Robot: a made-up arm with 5 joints. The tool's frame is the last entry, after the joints. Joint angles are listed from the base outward. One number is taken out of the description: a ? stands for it. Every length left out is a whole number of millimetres.
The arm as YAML. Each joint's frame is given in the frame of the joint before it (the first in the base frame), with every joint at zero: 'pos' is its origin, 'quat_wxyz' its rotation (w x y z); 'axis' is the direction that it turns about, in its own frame. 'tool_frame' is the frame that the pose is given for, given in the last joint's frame.
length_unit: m
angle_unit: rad
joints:
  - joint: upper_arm
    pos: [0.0, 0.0, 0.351]
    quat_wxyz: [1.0, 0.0, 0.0, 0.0]
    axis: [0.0, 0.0, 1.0]
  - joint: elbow
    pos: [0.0, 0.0, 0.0]
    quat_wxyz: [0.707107, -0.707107, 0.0, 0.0]
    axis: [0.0, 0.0, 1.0]
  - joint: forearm
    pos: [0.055, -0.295, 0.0]
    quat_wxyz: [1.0, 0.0, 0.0, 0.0]
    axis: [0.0, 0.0, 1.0]
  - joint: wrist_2
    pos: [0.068, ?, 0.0]
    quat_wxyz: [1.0, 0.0, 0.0, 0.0]
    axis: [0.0, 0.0, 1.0]
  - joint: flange
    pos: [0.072, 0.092, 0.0]
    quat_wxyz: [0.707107, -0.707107, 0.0, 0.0]
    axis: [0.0, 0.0, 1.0]
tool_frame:
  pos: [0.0, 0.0, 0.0]
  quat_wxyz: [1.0, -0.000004, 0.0, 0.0]
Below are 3 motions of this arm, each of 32 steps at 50 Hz.
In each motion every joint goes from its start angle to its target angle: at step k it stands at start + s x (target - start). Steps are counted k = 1, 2, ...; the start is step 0. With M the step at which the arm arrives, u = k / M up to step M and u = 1 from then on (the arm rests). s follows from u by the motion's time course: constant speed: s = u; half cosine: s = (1 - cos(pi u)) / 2; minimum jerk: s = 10 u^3 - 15 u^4 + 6 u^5.
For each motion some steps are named. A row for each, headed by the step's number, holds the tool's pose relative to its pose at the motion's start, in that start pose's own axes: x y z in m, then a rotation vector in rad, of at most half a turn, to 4 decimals.
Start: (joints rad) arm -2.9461 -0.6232 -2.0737 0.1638 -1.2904
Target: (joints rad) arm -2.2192 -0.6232 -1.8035 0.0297 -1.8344
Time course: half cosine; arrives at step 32
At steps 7, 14, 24, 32:
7: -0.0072 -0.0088 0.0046 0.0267 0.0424 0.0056
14: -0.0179 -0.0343 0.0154 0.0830 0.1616 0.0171
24: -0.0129 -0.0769 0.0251 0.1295 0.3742 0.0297
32: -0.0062 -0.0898 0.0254 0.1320 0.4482 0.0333

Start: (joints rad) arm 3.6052 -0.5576 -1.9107 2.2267 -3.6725
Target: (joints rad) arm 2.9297 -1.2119 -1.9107 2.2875 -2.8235
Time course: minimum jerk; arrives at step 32
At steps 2, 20, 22, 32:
2: 0.0007 0.0002 -0.0003 0.0010 -0.0010 0.0033
20: 0.1588 0.1577 -0.0483 0.3175 -0.3772 1.0460
22: 0.1674 0.1886 -0.0448 0.3599 -0.4399 1.1729
32: 0.1741 0.2492 -0.0312 0.4407 -0.5698 1.4025

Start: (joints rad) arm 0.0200 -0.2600 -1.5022 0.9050 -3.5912
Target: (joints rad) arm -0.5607 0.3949 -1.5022 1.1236 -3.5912
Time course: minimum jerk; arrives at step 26
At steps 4, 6, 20, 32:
4: 0.0036 -0.0053 0.0109 0.0003 0.0278 0.0110
6: 0.0118 -0.0160 0.0319 0.0003 0.0819 0.0334
20: 0.2760 -0.1660 0.2593 -0.1222 0.8077 0.4898
32: 0.3137 -0.1747 0.2715 -0.1484 0.8702 0.5470

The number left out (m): 0.302
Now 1 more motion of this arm.
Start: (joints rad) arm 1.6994 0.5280 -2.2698 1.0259 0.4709
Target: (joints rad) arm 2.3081 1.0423 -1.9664 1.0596 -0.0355
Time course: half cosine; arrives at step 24
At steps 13, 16, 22, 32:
13: -0.2377 -0.1262 0.2052 -0.0029 -0.5077 -0.5890
16: -0.3390 -0.1480 0.2471 -0.0017 -0.6653 -0.7941
22: -0.4729 -0.1547 0.2821 -0.0027 -0.8606 -1.0562
32: -0.4828 -0.1542 0.2840 -0.0030 -0.8748 -1.0754

